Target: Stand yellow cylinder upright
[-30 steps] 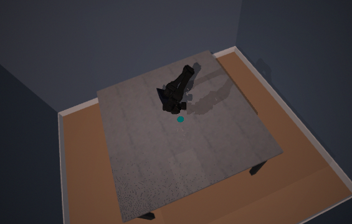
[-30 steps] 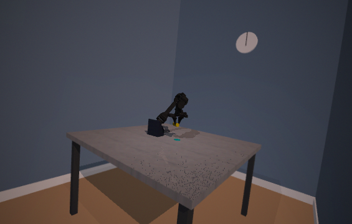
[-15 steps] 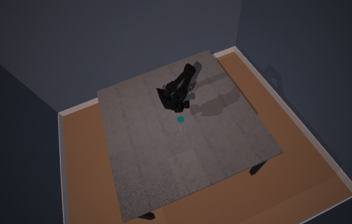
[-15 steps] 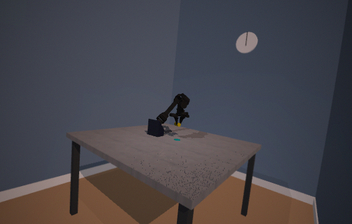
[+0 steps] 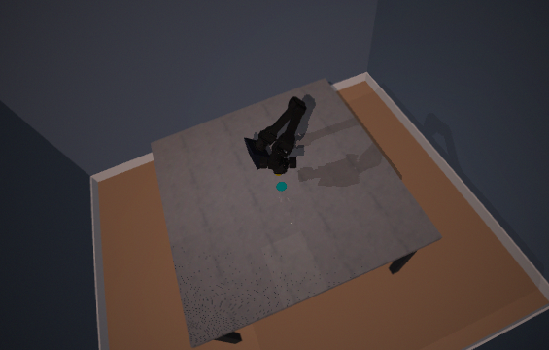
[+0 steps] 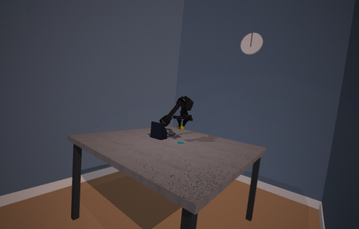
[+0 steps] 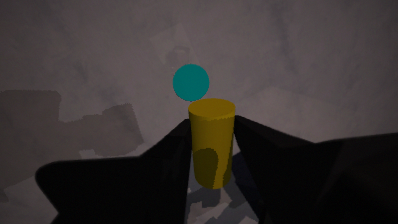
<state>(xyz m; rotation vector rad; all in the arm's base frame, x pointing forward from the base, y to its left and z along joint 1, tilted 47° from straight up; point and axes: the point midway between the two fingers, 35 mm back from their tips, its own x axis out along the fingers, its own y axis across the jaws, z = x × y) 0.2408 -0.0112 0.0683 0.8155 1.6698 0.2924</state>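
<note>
My gripper tip is now 14 cm above the cyan circle and 1 cm short of it. Round my gripper tip: yellow tall cylinder (2 cm behind, 1 cm to the left).
</note>
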